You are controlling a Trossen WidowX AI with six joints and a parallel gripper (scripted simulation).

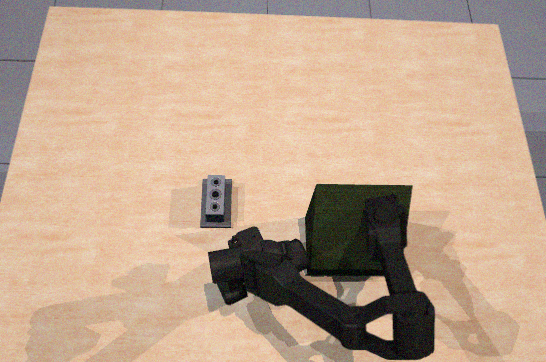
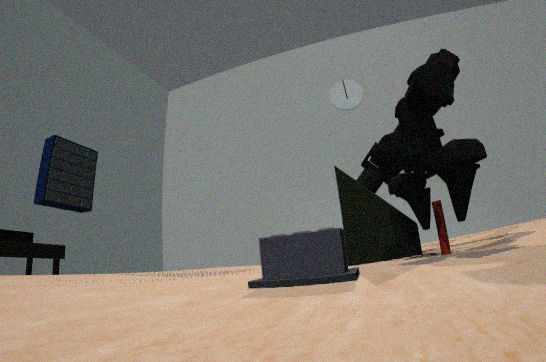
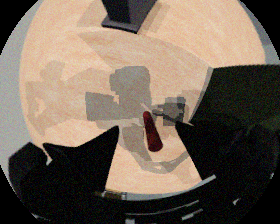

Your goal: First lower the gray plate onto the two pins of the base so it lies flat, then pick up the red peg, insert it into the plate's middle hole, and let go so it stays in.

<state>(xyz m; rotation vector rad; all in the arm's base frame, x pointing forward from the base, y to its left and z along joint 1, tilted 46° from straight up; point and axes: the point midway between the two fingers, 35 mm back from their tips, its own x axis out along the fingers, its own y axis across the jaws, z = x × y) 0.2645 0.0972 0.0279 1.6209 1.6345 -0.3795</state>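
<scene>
Right now the red peg is right at my gripper tip. Round my gripper tip: base: 8 cm ahead, 20 cm to the right, 3 cm below; then gray plate: 8 cm ahead, 20 cm to the right.
</scene>
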